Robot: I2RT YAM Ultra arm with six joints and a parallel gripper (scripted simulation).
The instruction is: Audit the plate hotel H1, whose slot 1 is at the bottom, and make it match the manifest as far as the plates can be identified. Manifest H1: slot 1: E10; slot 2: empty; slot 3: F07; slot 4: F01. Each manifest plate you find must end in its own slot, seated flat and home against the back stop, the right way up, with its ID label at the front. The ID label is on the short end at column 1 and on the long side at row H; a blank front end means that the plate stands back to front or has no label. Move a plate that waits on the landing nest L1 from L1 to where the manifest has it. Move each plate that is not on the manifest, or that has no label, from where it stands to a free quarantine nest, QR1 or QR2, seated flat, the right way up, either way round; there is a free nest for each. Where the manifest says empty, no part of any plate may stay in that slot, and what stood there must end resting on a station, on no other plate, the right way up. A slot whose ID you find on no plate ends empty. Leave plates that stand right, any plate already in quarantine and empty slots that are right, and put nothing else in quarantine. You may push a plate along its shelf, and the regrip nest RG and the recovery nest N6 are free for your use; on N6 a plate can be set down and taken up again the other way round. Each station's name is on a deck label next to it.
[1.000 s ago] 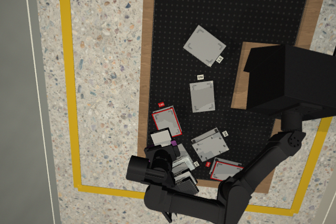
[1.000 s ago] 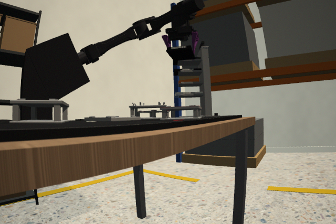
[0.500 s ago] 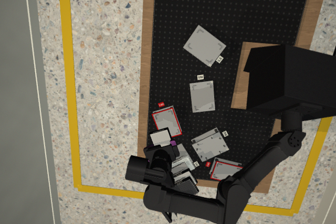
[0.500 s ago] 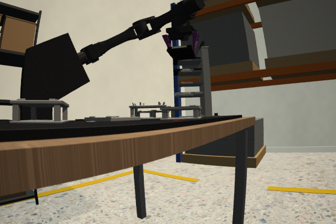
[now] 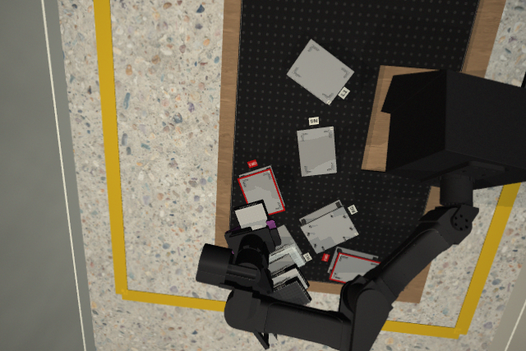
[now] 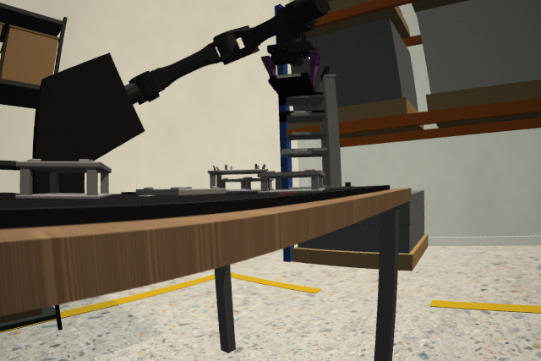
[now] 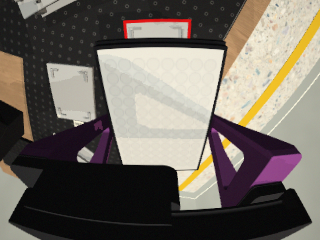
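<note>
Now: the quarantine nest QR1 200 mm below my hand. Round my hand: regrip nest RG: 260 mm behind, 180 mm below, 80 mm to the left; then plate hotel H1: 240 mm to the left, 80 mm below, 60 mm behind; then white well plate: 190 mm to the left, 130 mm below, 120 mm behind.
</note>
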